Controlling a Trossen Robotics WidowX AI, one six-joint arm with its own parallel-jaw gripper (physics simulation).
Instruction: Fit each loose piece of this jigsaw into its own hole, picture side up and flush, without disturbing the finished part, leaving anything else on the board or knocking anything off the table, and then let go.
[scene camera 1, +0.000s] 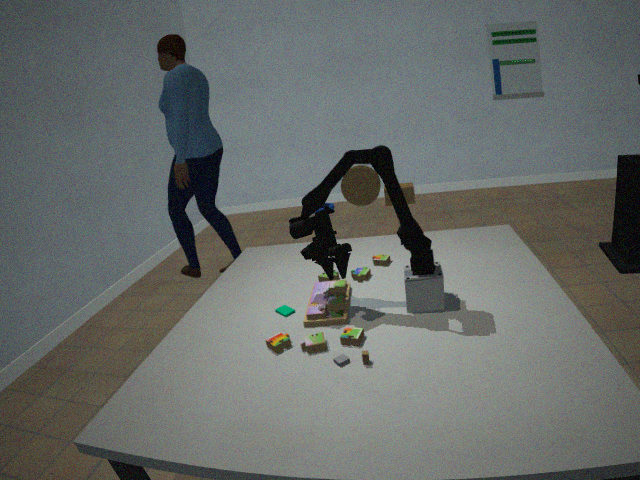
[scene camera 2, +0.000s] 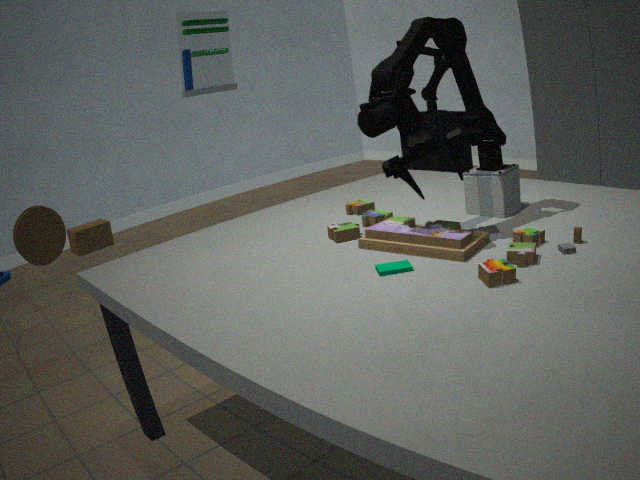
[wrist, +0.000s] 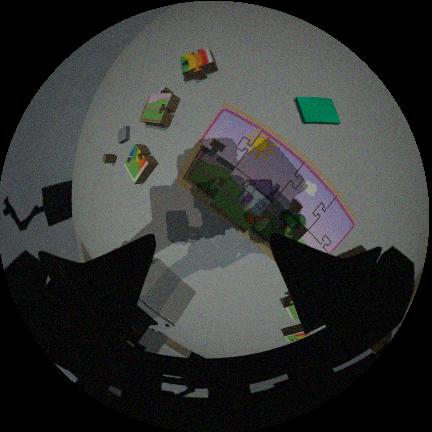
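Observation:
The wooden jigsaw board (scene camera 1: 326, 322) (scene camera 2: 413, 250) (wrist: 188, 167) lies on the table, its arm-side half in shadow; its holes are hard to make out. Three loose pieces lie picture side up near one end: red-orange (scene camera 1: 278, 341) (scene camera 2: 497, 274) (wrist: 197, 61), pink-green (scene camera 1: 314, 341) (scene camera 2: 522, 254) (wrist: 159, 108) and rainbow-green (scene camera 1: 352, 335) (scene camera 2: 528, 235) (wrist: 137, 162). Beyond the other end are a green-topped piece (scene camera 1: 324, 277) (scene camera 2: 343, 232), a blue-green one (scene camera 1: 360, 273) (scene camera 2: 376, 217) and a red-green one (scene camera 1: 381, 259) (scene camera 2: 359, 207). My gripper (scene camera 1: 336, 277) (scene camera 2: 442, 189) (wrist: 213, 239) is open and empty above the board area.
A flat green tile (scene camera 1: 285, 310) (scene camera 2: 394, 267) (wrist: 318, 110) lies beside the board. A grey block (scene camera 1: 341, 360) (scene camera 2: 566, 248) (wrist: 124, 134) and a small wooden block (scene camera 1: 365, 357) (scene camera 2: 577, 234) (wrist: 109, 158) lie near the rainbow-green piece. The arm's grey base (scene camera 1: 423, 291) (scene camera 2: 491, 192) stands across from the tile.

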